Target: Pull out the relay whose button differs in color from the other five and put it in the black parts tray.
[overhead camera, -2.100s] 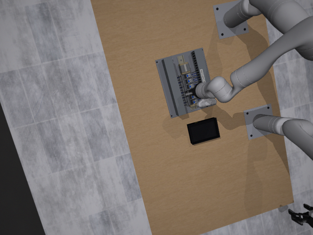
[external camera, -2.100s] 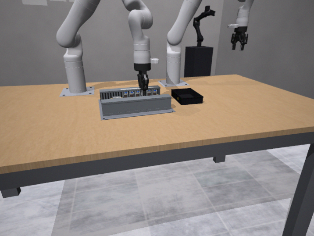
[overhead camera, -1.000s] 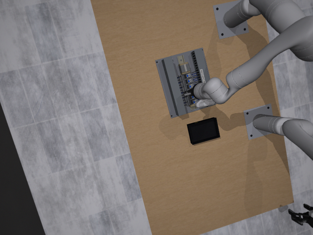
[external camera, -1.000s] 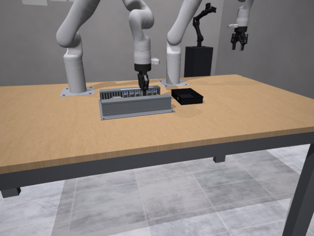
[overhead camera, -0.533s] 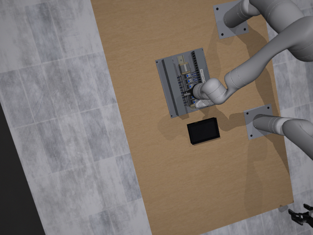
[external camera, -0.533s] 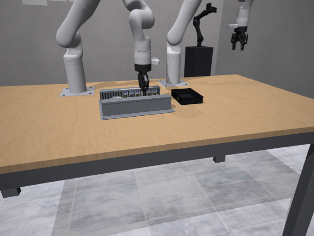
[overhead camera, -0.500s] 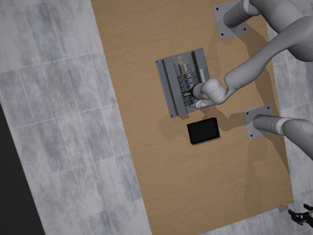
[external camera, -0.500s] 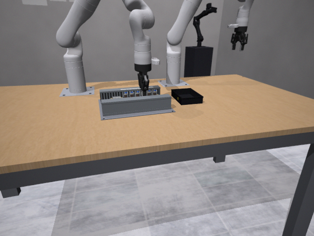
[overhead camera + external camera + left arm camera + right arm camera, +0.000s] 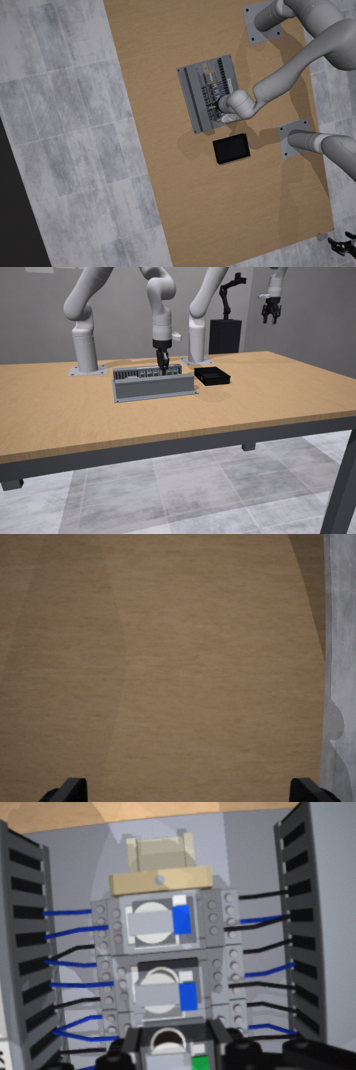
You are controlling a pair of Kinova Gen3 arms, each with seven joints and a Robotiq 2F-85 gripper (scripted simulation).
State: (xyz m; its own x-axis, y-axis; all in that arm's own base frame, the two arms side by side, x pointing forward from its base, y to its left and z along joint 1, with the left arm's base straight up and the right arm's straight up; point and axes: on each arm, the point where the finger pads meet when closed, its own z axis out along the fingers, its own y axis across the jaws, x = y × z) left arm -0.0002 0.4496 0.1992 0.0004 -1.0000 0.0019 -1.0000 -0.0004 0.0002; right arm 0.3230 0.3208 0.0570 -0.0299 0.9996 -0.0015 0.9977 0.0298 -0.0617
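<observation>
The green-button relay is 10 mm below my right hand. Also, from my right hand: relay panel 50 mm to the right, 20 mm below; black parts tray 230 mm to the left, 40 mm below, 10 mm behind.
</observation>
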